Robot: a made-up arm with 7 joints.
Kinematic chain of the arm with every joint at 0, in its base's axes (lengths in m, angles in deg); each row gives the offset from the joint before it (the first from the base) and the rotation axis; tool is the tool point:
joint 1: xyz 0 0 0.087 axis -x
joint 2: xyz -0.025 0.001 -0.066 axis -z
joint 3: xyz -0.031 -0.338 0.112 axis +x
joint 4: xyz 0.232 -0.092 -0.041 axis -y
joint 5: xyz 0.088 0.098 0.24 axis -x
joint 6: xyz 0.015 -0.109 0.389 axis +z
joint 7: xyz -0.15 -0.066 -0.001 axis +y
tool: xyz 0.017 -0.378 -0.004
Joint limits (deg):
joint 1: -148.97..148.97
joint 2: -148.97..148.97
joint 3: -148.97..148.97
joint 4: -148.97..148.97
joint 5: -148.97..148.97
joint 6: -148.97..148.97
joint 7: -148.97..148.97
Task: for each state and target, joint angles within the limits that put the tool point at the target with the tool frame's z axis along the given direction. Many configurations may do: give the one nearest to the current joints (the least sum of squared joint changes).
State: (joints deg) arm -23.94 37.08 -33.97 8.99 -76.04 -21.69 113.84
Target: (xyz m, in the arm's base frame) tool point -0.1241 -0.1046 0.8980 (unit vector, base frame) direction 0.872 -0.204 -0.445
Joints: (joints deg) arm 19.97 37.17 -81.02 50.24 -42.90 15.34 126.30
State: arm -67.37 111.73 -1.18 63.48 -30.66 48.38 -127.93
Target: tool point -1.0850 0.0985 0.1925 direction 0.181 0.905 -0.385
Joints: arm -69.66 104.59 27.34 60.08 -39.49 32.22 -100.79
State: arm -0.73 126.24 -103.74 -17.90 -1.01 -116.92 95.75
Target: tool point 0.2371 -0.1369 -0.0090 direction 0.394 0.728 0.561
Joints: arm 23.09 105.87 -88.82 1.61 -11.16 -126.28 64.14
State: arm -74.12 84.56 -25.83 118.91 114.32 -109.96 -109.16
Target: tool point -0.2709 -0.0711 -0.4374 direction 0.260 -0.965 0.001
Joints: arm -61.71 82.70 -42.71 111.57 126.88 -122.09 -84.54
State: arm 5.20 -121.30 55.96 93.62 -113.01 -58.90 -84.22
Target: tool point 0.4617 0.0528 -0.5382 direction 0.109 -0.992 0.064
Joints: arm 37.78 -115.77 16.31 99.03 -84.45 -61.55 -90.44
